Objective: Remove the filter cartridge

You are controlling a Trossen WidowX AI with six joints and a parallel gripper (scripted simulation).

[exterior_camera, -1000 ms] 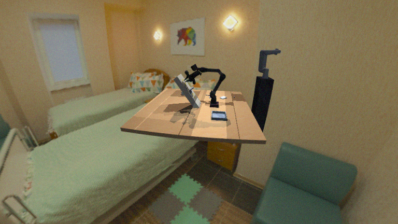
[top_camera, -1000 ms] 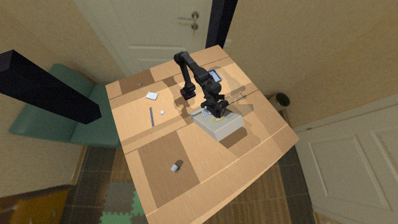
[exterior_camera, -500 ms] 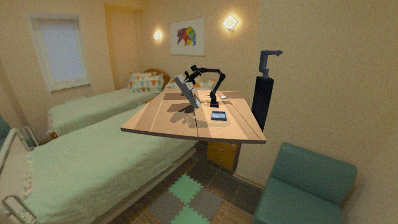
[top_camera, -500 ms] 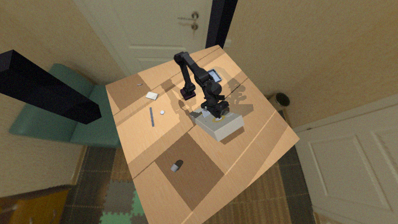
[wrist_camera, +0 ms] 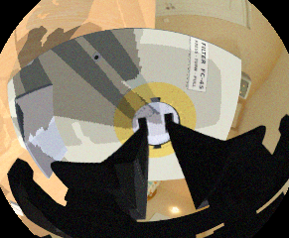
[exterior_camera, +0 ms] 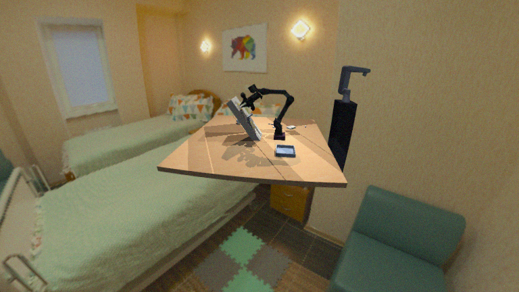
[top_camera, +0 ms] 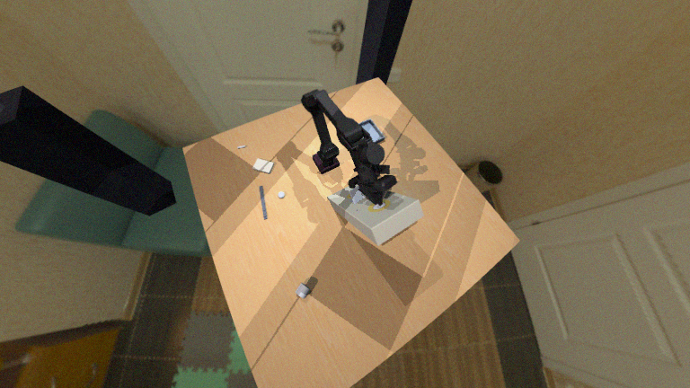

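My gripper tip is now 2 cm short of the round filter cartridge and 1 cm above it. Also, from my gripper tip: white card: 51 cm behind, 28 cm to the right, 28 cm below; dark blue tray: 41 cm behind, 30 cm to the left, 28 cm below.
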